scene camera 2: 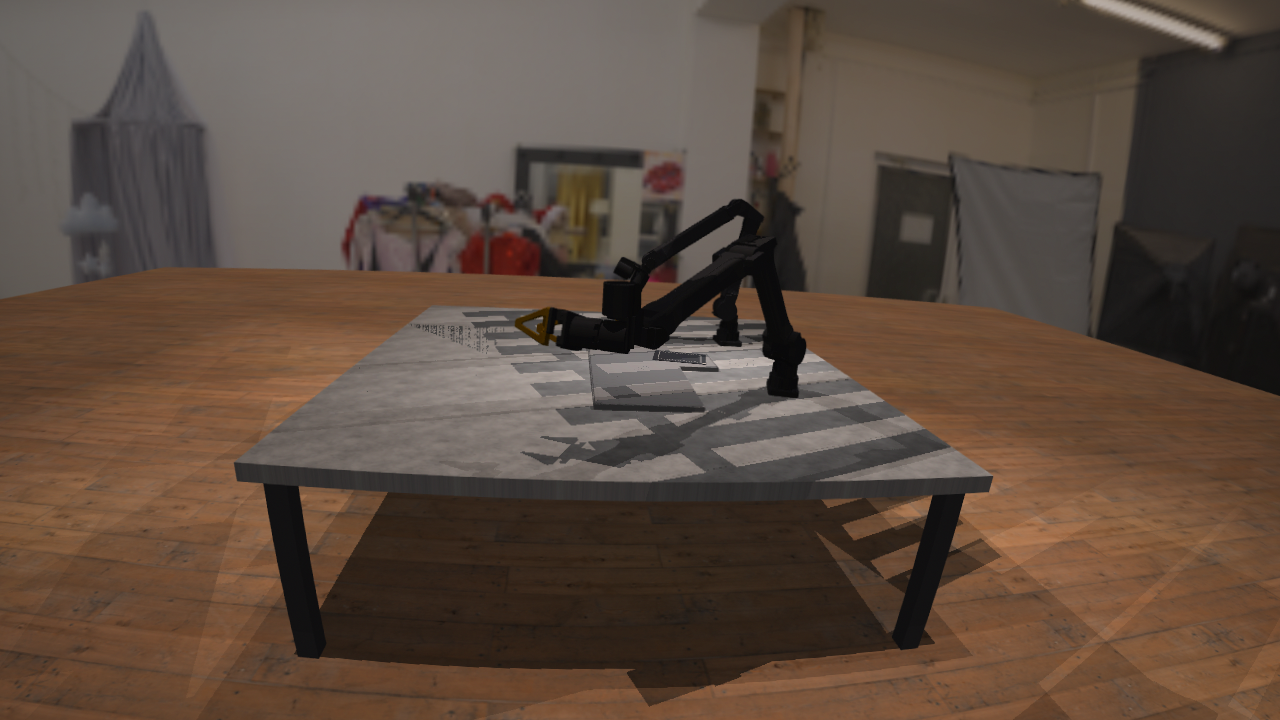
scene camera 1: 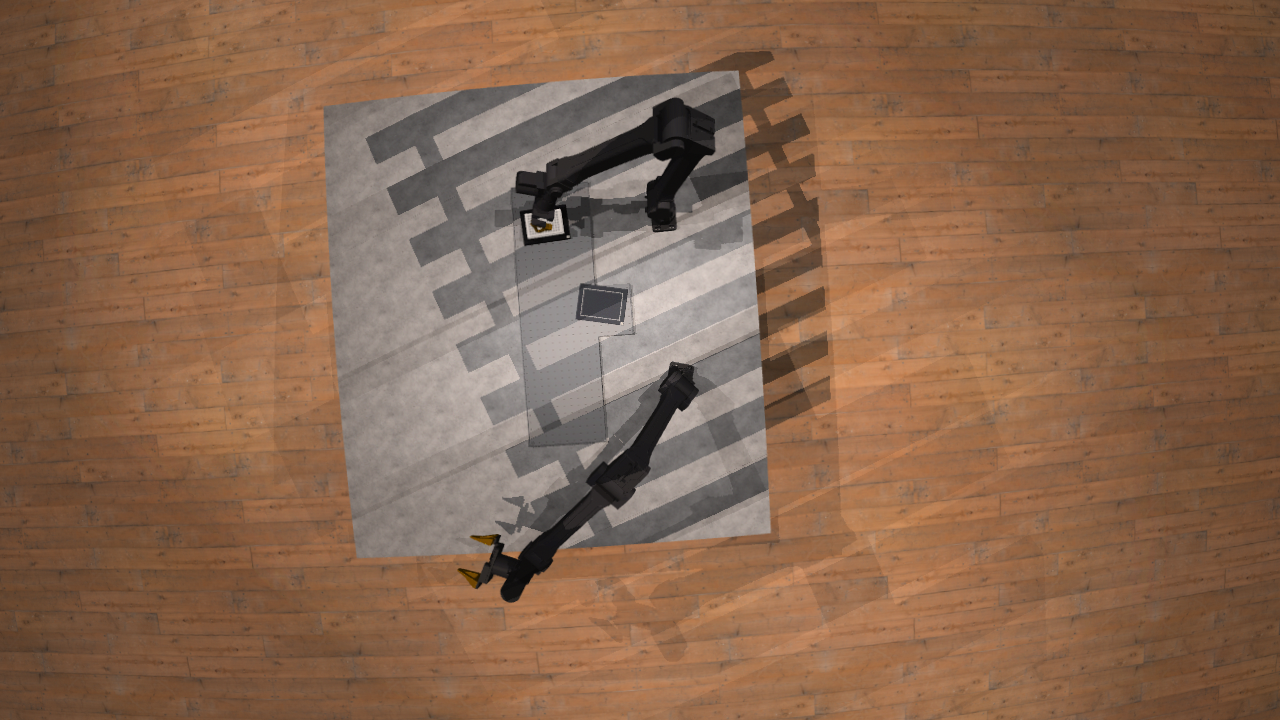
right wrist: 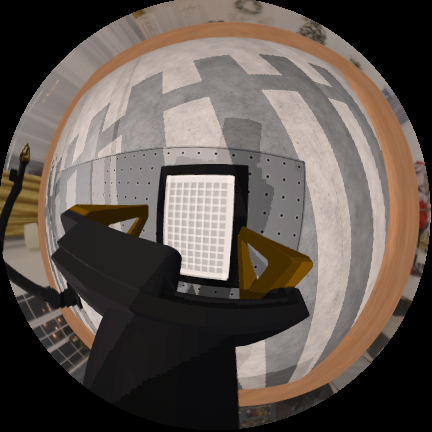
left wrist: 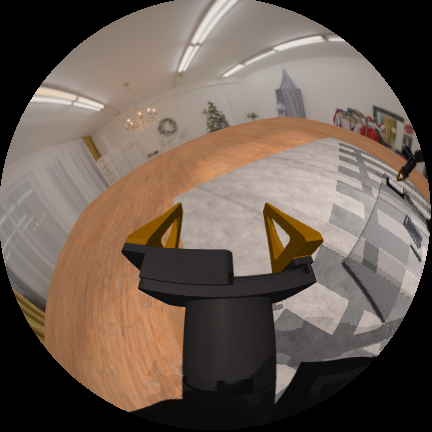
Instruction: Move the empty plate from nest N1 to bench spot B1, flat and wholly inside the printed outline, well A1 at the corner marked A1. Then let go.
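Places are measured from the left arm's base along level axes (x left, y back, z up), in centimetres.
Where they show: left gripper, fingertip midpoint: (scene camera 2: 526, 325) (scene camera 1: 464, 552) (left wrist: 223, 206); right gripper, fingertip midpoint: (scene camera 1: 539, 219) (right wrist: 192, 221); left arm's base, origin of the base link: (scene camera 2: 781, 390) (scene camera 1: 679, 380) (right wrist: 74, 294); right arm's base, origin of the base link: (scene camera 2: 726, 342) (scene camera 1: 662, 215).
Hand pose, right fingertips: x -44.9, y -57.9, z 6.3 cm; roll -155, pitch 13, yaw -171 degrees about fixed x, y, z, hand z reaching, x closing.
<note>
Each offset is from my right fingertips to the centre of the thing. "pt": to the spot under its first point. Level surfaces: height alone.
The white plate @[dx +0.2, dy +1.0, dz -3.2 cm] (scene camera 1: 556, 223) (right wrist: 197, 225) lies in a black nest @[dx +0.2, dy +1.0, dz -4.2 cm] (scene camera 1: 542, 240) (right wrist: 241, 192), with its empty grid of wells showing. My right gripper (scene camera 1: 542, 225) (right wrist: 192, 221) is open above the plate, its fingers apart toward the plate's two long sides in the right wrist view; its height is hard to tell. My left gripper (scene camera 1: 465, 554) (scene camera 2: 517, 322) (left wrist: 223, 206) is open and empty, out past the table's lower left corner in scene camera 1. A dark pad with a printed outline @[pt dx +23.9, dy +26.2, dz -4.9 cm] (scene camera 1: 602, 304) (left wrist: 413, 230) lies below and right of the nest. Its A1 mark is too small to read.
A grey perforated baseplate (scene camera 1: 559, 358) (scene camera 2: 635, 385) (right wrist: 280, 190) lies under the nest on the stone-grey table @[dz -6.3 cm] (scene camera 1: 402, 268) (scene camera 2: 375, 420). The left arm reaches across the table's lower part in scene camera 1. Striped shadows cross the table top.
</note>
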